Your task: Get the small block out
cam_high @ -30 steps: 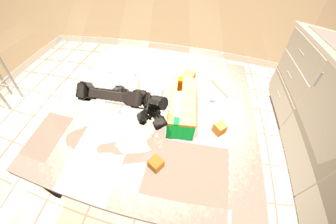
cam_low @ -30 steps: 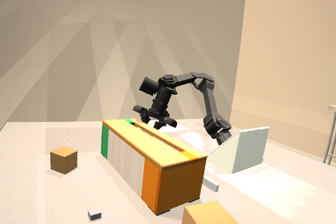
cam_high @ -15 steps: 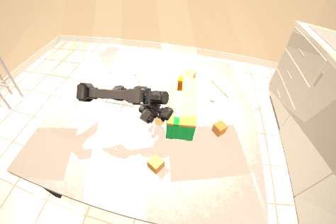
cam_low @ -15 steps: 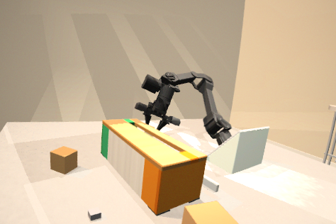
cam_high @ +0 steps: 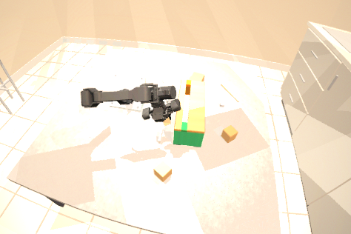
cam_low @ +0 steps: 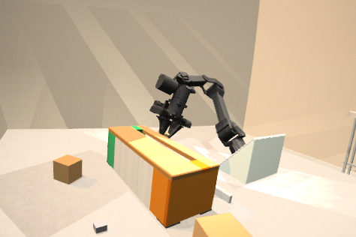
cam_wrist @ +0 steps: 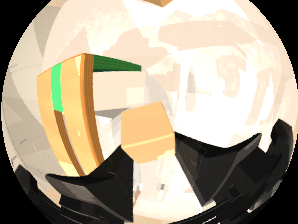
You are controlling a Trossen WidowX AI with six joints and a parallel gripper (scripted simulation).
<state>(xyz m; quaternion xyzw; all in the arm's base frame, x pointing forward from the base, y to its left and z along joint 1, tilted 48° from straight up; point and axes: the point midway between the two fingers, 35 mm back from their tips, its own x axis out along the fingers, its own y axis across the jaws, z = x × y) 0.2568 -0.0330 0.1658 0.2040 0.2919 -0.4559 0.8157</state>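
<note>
Now: gripper tip 10 mm to the left of the tan block and 10 mm below it. The rest, counted from my gripper tip: thin stick: 330 mm ahead, 430 mm to the left, 90 mm below; then box: 60 mm ahead, 130 mm to the left, 30 mm below; then grey piece: 280 mm ahead, 290 mm to the left, 90 mm below.
</note>
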